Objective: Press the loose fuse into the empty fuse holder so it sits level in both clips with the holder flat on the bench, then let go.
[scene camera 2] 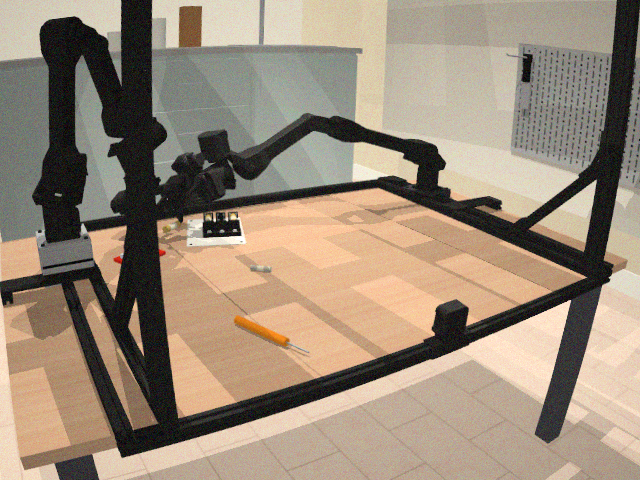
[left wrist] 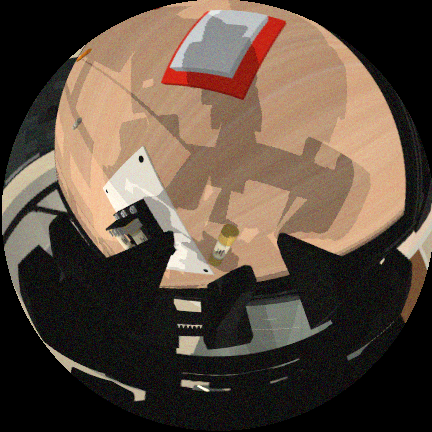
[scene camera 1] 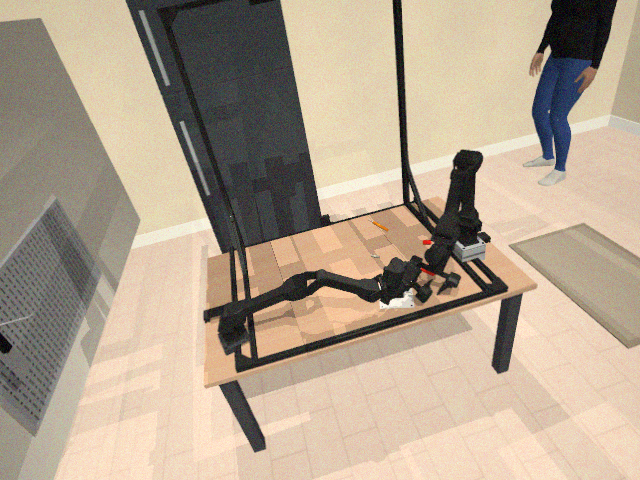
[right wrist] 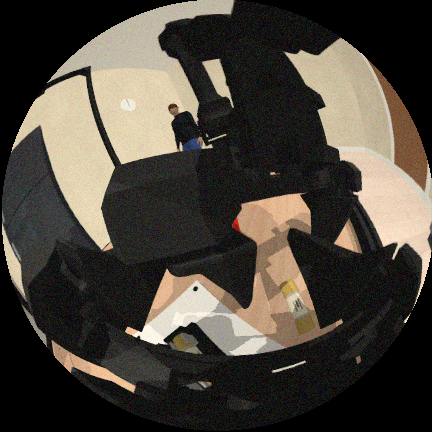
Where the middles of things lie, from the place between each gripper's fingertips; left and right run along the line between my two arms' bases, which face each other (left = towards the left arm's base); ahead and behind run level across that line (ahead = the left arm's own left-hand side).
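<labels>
The red and white card [left wrist: 222, 53] is here, and counted from my right hand it is 9 cm to the left of the hand, 7 cm behind it and 6 cm below it.
As for my left hand, it is 1 cm above the red and white card, 10 cm to the right of it and 11 cm past it.
</labels>
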